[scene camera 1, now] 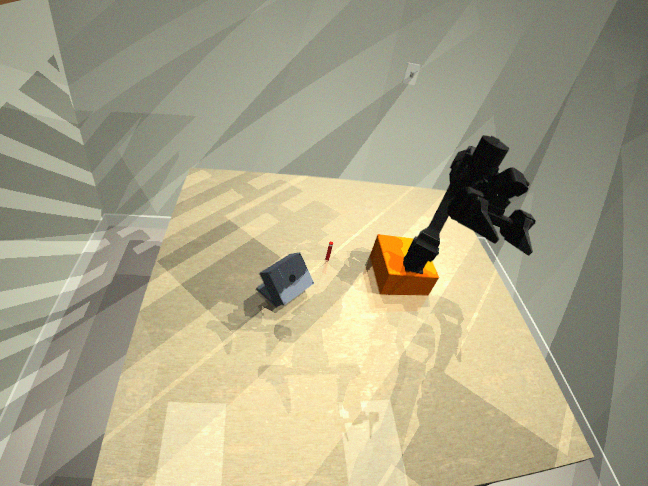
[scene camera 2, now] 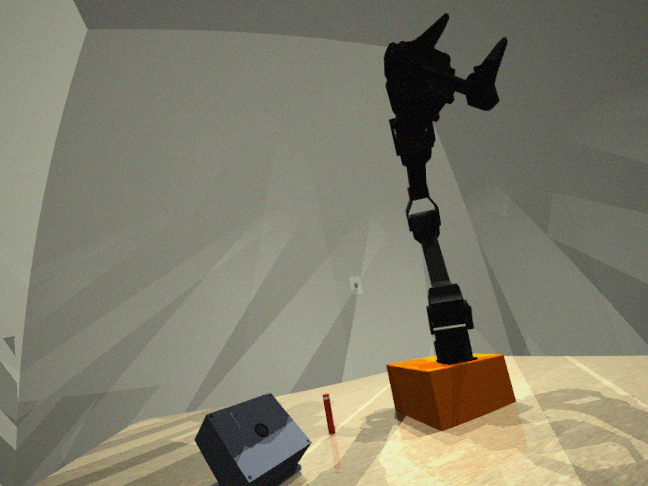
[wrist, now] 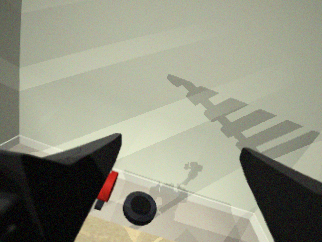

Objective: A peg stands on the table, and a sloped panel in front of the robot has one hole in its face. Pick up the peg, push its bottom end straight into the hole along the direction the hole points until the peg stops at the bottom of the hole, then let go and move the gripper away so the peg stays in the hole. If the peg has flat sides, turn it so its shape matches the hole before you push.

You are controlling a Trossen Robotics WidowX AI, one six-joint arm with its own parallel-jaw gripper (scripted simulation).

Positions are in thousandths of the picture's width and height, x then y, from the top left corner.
Labels:
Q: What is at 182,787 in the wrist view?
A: My gripper.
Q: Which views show my gripper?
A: Scene camera 1, scene camera 2 and the wrist view: all of them.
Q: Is my gripper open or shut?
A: Open.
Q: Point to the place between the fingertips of my gripper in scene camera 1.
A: At 794,509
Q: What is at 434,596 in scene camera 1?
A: A grey-blue sloped panel.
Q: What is my gripper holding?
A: Nothing.

